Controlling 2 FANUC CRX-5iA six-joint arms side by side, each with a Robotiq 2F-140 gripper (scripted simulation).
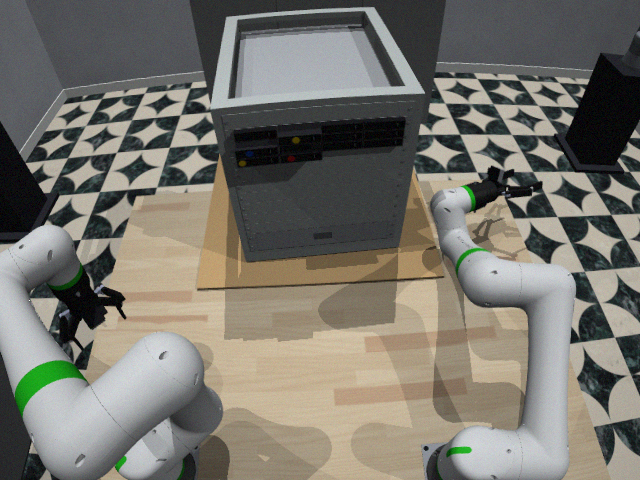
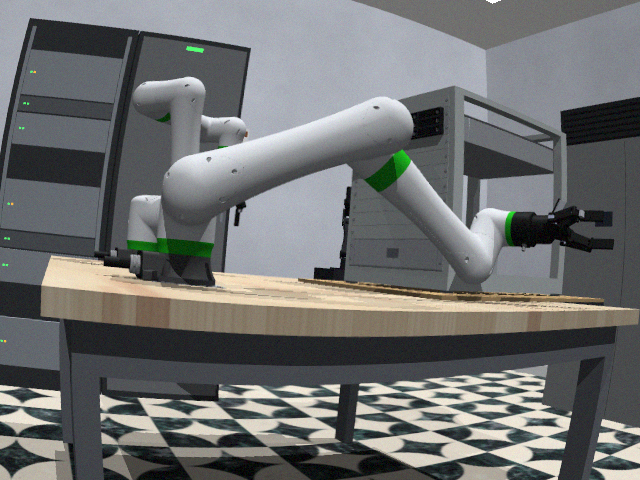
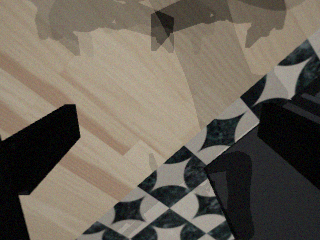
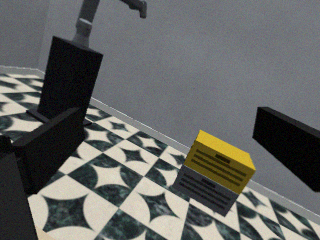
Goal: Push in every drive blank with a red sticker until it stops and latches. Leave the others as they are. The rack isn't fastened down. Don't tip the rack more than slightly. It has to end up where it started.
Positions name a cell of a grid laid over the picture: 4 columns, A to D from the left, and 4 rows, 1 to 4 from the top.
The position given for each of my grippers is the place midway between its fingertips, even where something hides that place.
My right gripper shows in image 1 (D2), in image 2 (D2) and in image 4 (C3); in image 3 it is out of frame. A grey rack shows in image 1 (C2) and in image 2 (D2); in image 3 it is out of frame, in image 4 it is out of frame.
